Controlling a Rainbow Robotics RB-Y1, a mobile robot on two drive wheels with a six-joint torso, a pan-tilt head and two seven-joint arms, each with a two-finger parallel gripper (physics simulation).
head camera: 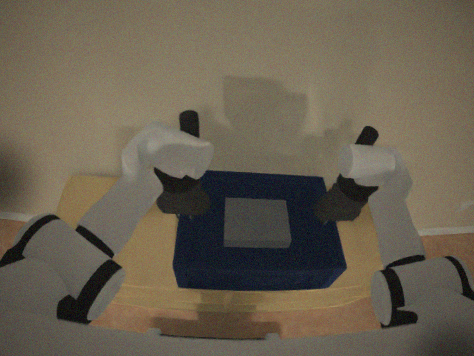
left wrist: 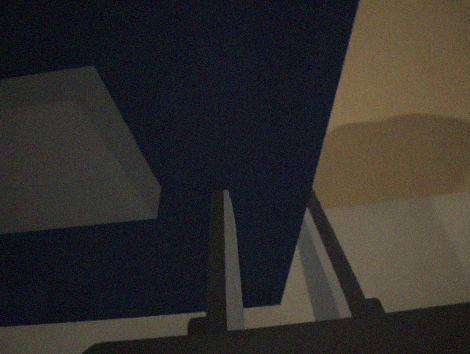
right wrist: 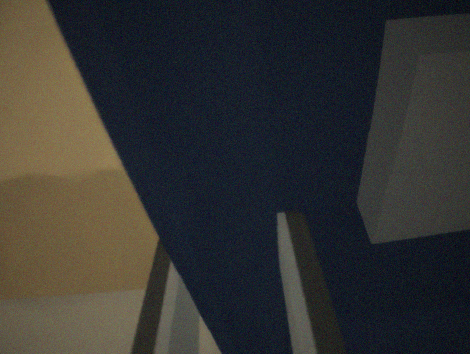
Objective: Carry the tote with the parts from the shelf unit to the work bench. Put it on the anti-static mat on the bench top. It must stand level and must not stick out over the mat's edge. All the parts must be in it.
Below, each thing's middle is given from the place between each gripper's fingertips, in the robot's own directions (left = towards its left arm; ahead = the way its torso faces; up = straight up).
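The dark blue tote (head camera: 314, 259) is 50 mm below my right hand, and it's also 190 mm to the left of that hand and 10 mm behind it.
Measured from my left hand, the tote is 19 cm to the right of it, 5 cm below it and 1 cm behind it.
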